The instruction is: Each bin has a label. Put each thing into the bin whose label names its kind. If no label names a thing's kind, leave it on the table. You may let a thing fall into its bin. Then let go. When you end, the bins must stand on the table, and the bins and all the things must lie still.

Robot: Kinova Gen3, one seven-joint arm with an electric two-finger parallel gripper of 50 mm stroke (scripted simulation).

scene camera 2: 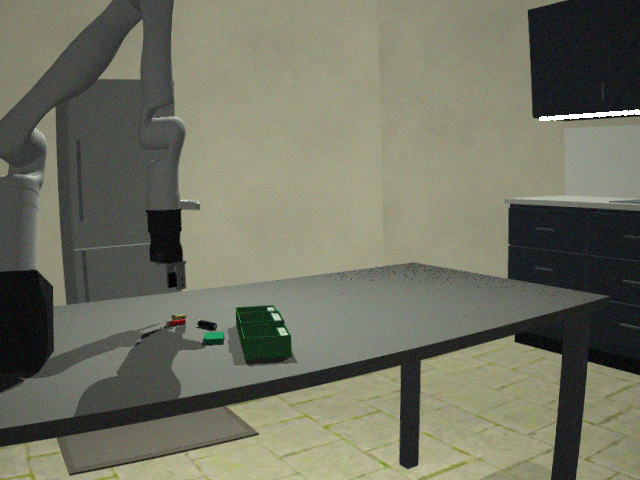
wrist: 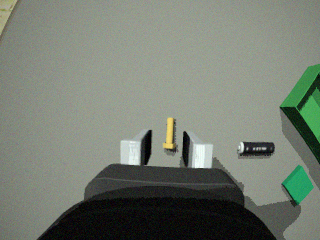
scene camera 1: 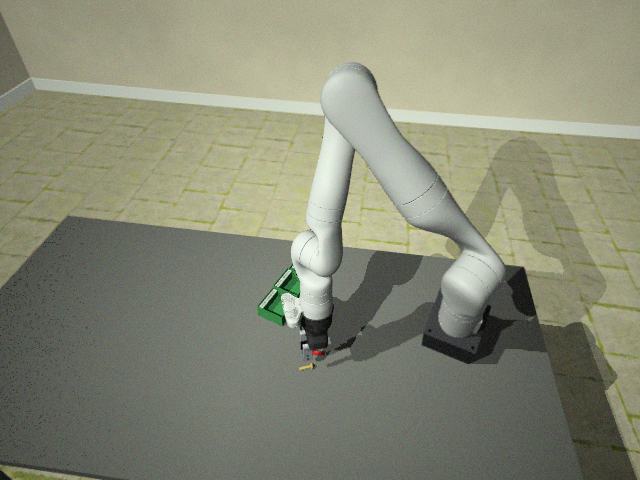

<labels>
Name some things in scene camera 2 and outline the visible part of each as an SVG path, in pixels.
My gripper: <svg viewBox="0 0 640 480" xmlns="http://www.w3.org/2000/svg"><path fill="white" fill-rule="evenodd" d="M147 212L148 233L150 233L151 237L149 248L150 261L156 262L157 265L166 264L167 288L177 286L177 290L186 289L186 260L183 260L183 251L180 243L180 231L182 231L181 211Z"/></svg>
A green three-part bin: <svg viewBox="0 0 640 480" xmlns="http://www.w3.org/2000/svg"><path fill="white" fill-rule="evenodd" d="M274 305L236 307L236 326L242 349L244 349L245 360L292 356L291 334L284 324L282 315L279 310L276 310Z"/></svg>
</labels>
